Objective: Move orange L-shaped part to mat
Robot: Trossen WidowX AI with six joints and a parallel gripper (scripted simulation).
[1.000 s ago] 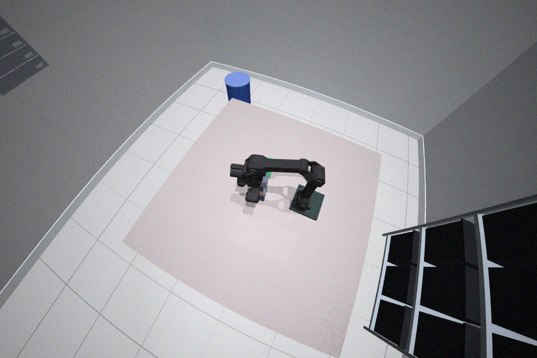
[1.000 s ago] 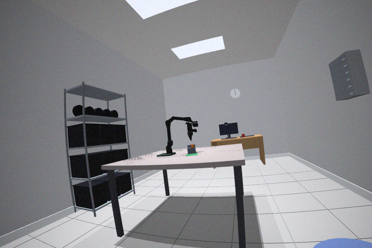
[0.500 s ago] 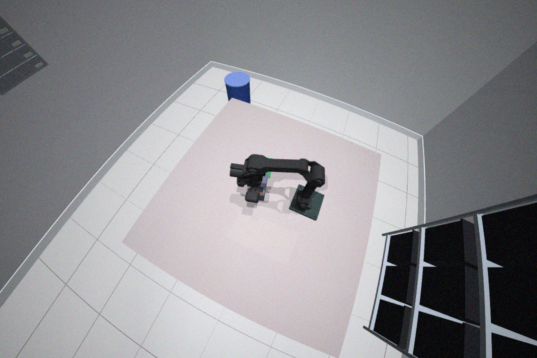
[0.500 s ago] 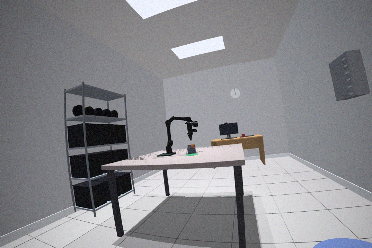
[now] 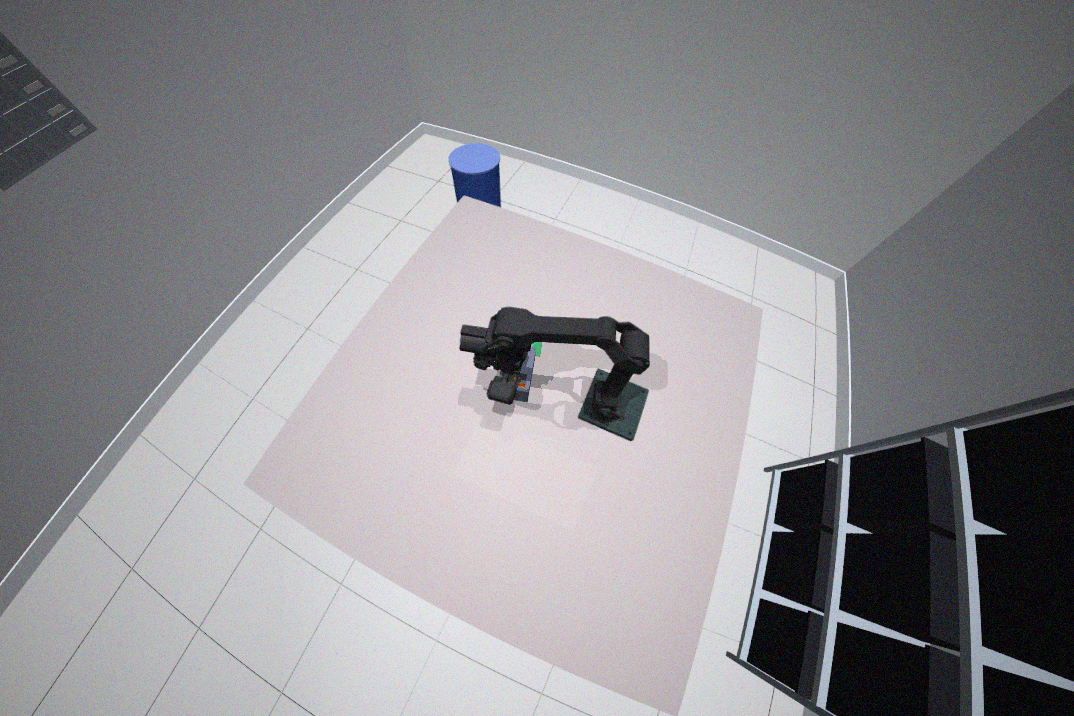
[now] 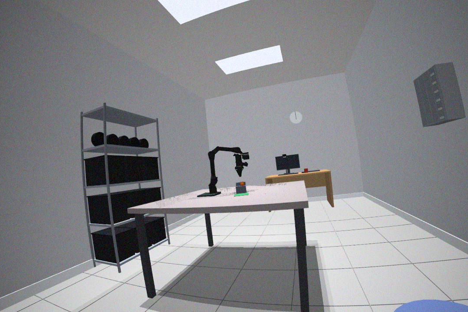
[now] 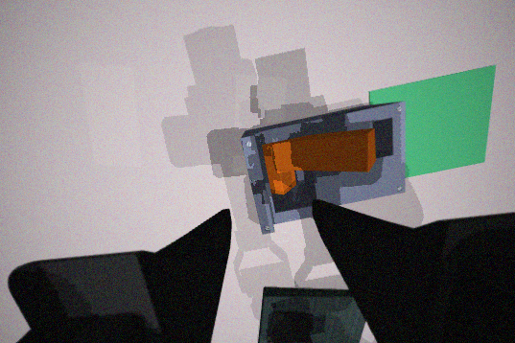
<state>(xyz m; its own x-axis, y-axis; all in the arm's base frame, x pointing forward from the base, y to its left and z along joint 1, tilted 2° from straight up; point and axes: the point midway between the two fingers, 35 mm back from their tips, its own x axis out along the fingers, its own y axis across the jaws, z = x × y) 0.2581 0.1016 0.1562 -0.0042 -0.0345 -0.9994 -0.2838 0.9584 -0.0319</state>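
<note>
My gripper tip is now 10 cm above the orange L-shaped part, 4 cm to the left of it and 1 cm short of it. Also, from my gripper tip: green mat (20 cm to the right, 16 cm below, 8 cm ahead).
</note>
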